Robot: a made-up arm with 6 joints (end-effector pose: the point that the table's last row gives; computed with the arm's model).
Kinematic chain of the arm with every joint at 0, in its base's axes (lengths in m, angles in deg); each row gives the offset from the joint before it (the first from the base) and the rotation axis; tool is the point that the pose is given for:
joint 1: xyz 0 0 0.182 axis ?
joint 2: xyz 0 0.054 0 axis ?
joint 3: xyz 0 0 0.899 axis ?
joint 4: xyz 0 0 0.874 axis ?
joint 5: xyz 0 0 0 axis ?
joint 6: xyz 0 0 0.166 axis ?
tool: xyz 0 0 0
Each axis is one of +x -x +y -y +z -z.
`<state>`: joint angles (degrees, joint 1 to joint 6).
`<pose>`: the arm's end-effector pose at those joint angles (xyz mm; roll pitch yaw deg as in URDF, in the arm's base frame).
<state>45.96 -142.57 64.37 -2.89 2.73 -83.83</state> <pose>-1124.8 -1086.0 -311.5 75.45 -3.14 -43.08</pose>
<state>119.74 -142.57 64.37 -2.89 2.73 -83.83</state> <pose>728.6 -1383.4 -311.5 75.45 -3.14 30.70</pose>
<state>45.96 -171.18 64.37 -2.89 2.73 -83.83</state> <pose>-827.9 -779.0 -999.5 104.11 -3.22 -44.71</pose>
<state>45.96 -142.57 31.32 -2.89 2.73 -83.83</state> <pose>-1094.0 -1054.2 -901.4 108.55 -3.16 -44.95</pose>
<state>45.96 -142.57 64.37 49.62 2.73 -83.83</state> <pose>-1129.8 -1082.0 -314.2 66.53 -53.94 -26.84</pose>
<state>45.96 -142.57 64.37 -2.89 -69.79 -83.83</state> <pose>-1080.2 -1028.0 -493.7 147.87 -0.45 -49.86</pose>
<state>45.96 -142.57 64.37 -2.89 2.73 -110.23</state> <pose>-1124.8 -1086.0 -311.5 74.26 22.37 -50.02</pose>
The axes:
joint 1: +z
joint 2: +y
joint 3: +y
joint 4: +z
joint 5: +y
joint 6: +z

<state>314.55 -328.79 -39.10 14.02 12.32 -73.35</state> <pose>295.5 -211.0 1982.0 -5.01 -0.49 -104.96</pose>
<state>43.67 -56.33 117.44 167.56 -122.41 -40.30</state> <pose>-12.6 20.9 939.9 173.53 9.23 77.08</pose>
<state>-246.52 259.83 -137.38 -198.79 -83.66 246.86</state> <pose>85.1 -198.2 -587.3 -148.83 4.30 -125.72</pose>
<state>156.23 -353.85 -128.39 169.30 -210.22 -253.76</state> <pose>409.3 -256.2 616.7 -87.30 25.26 72.75</pose>
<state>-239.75 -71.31 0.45 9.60 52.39 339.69</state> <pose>806.2 -1533.1 912.4 -2.48 -20.13 105.01</pose>
